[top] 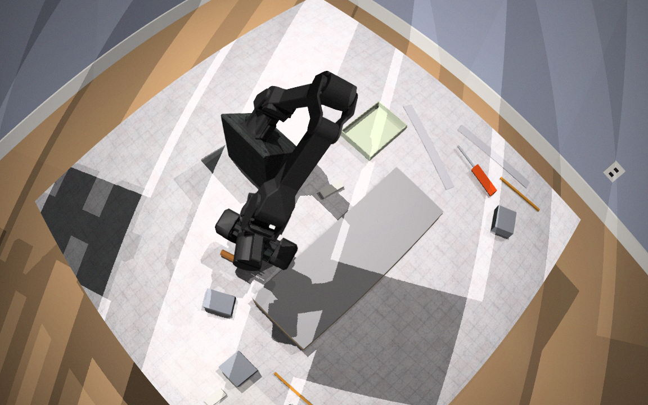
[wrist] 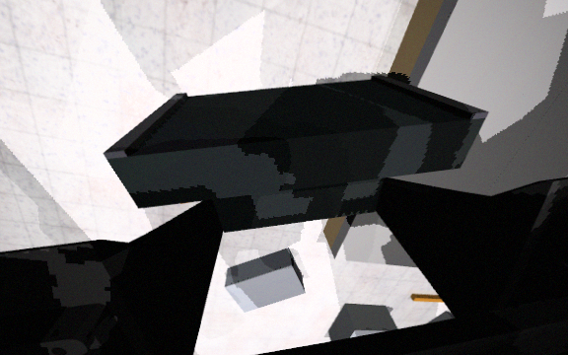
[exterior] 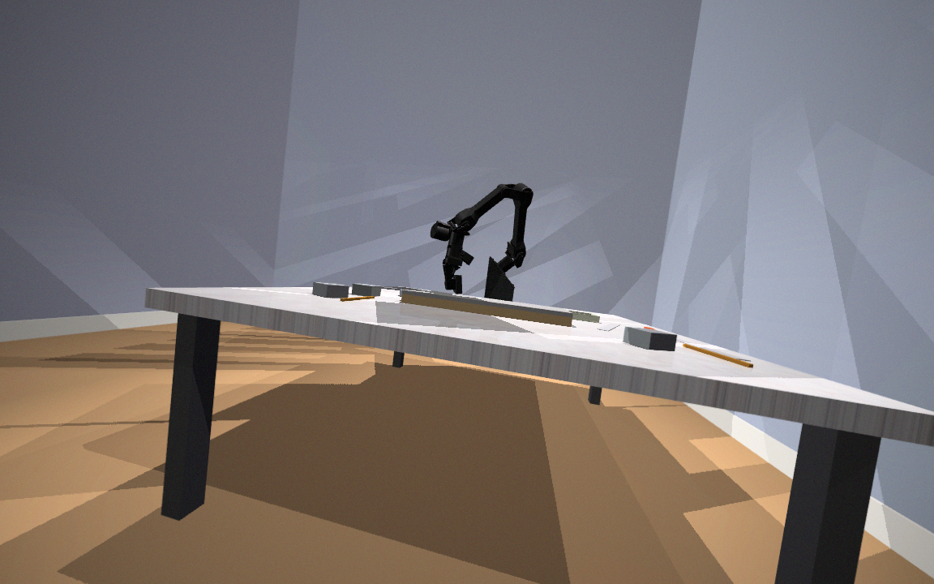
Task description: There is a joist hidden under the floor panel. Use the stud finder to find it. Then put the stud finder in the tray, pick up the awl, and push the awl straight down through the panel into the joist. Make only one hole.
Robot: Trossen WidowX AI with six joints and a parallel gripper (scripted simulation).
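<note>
Right now my gripper tip is 20 mm past the stud finder. Also, from my gripper tip: pale green tray 100 mm behind, 490 mm to the left, 60 mm below; awl 10 mm behind, 30 mm to the right, 70 mm below.
</note>
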